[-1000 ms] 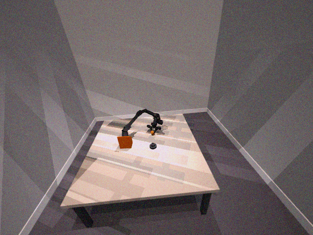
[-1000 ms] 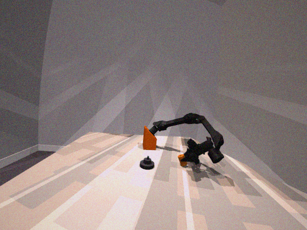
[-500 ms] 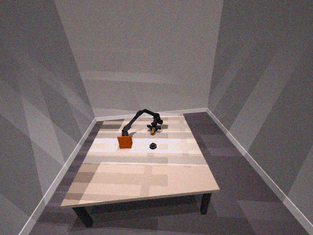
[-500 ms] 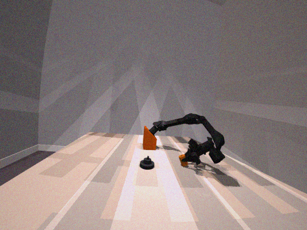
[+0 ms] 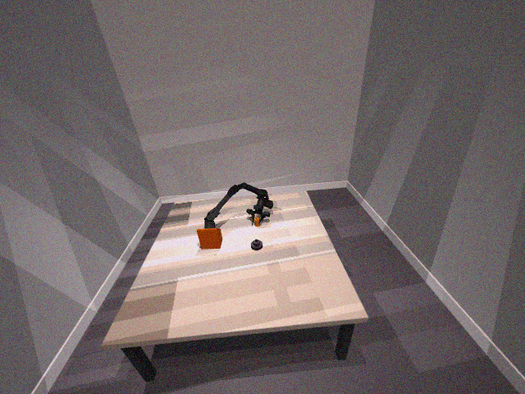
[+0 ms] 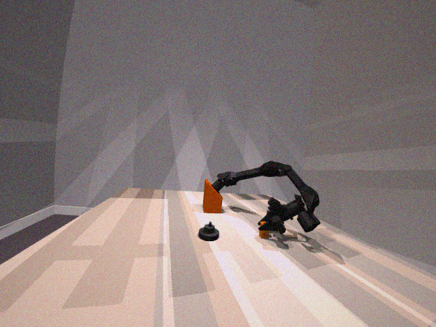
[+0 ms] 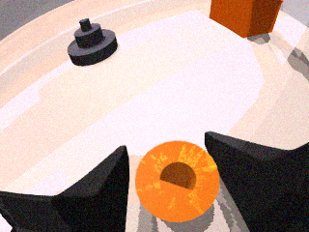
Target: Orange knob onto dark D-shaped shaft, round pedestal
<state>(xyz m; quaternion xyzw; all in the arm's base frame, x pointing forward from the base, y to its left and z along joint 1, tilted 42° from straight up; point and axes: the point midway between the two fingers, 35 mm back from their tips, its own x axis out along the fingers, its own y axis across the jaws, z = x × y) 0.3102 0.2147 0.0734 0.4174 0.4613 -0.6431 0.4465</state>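
My gripper tip is now 3 cm to the right of the orange knob, 1 cm short of it and 1 cm above it. Also, from my gripper tip: pedestal 21 cm to the right, 2 cm ahead, 1 cm below.
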